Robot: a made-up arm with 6 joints.
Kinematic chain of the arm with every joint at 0, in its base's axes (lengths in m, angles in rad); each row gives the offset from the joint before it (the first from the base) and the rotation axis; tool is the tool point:
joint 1: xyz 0 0 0.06 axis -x
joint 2: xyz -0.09 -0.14 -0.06 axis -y
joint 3: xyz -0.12 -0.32 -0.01 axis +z
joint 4: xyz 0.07 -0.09 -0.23 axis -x
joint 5: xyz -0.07 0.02 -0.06 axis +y
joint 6: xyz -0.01 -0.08 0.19 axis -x
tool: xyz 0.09 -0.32 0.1
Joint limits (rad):
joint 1: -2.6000..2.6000
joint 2: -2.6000..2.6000
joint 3: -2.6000..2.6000
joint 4: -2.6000..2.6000
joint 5: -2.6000..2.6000
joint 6: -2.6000..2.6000
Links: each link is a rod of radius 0.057 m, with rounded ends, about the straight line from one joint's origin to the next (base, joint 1, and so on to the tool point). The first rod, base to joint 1, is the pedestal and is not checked.
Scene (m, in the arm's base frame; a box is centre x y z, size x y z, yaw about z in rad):
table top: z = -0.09
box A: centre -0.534 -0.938 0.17 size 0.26 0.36 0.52 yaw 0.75
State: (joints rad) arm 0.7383 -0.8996 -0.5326 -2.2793 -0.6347 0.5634
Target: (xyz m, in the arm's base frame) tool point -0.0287 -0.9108 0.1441
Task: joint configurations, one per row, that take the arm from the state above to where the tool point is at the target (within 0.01 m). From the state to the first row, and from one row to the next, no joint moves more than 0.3 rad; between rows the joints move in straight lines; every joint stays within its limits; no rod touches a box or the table.
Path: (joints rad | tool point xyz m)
1: 1.0030 -0.7449 -0.4319 -2.2936 -0.7045 0.6197 | -0.8367 -0.5073 0.3500
2: 1.2677 -0.5902 -0.3311 -2.3080 -0.7743 0.6760 | -0.8066 -0.4990 0.4611
3: 1.5324 -0.4355 -0.2304 -2.3223 -0.8442 0.7322 | -0.7654 -0.4566 0.5932
4: 1.7971 -0.2808 -0.1296 -2.3366 -0.9140 0.7885 | -0.7134 -0.3665 0.7327
5: 2.0618 -0.1261 -0.0289 -2.3509 -0.9838 0.8448 | -0.6514 -0.2212 0.8588
6: 1.8159 -0.0503 -0.1400 -2.3990 -0.7437 0.7249 | -0.5249 -0.5312 0.7838
7: 1.5700 0.0256 -0.2510 -2.4471 -0.5036 0.6050 | -0.3678 -0.7675 0.6047
8: 1.3241 0.1014 -0.3621 -2.4952 -0.2635 0.4852 | -0.1963 -0.8948 0.3723
9: 1.0782 0.1773 -0.4732 -2.5433 -0.0234 0.3653 | -0.0287 -0.9108 0.1441

